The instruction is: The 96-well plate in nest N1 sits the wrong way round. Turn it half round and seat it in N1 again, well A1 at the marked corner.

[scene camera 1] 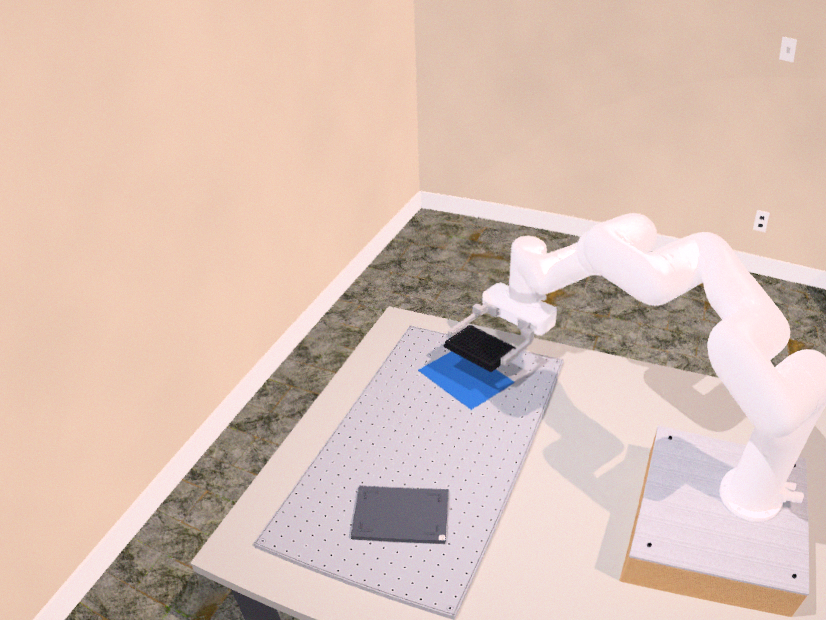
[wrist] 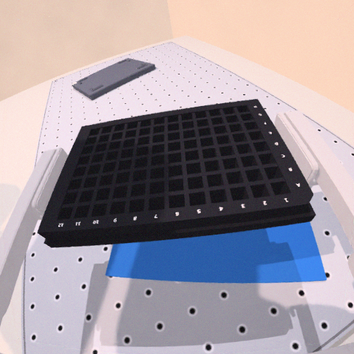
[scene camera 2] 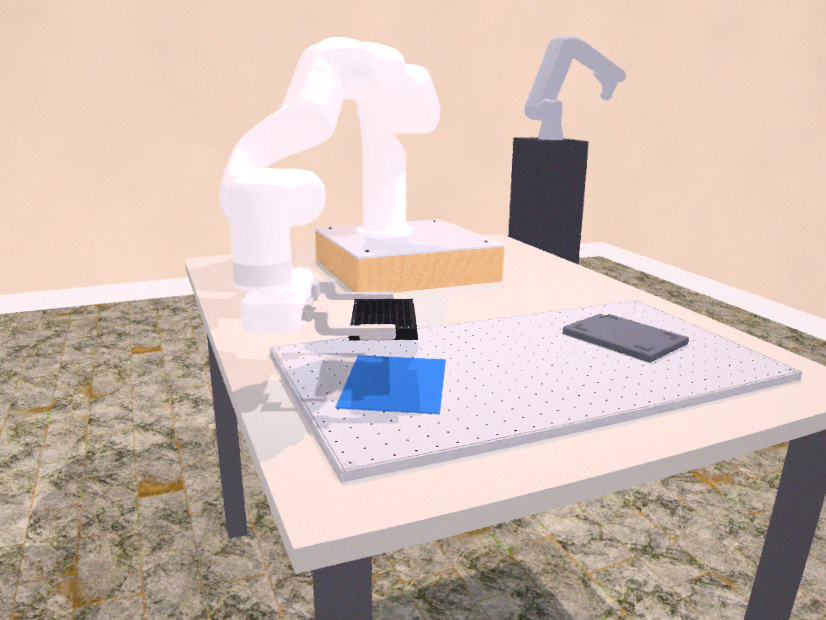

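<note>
The black 96-well plate is held in the air above the blue square. My gripper is shut on its two short sides. In the wrist view, the plate's row letters run along the right side and its column numbers along the near edge, with A and 1 at the near right corner. The dark grey nest N1 has no plate in it. Its small white corner mark shows in scene camera 1.
The perforated board bears the nest and the blue square, at opposite ends. The arm's base stands on a wooden block beside the board. A grey second arm stands on a dark pedestal beyond the table.
</note>
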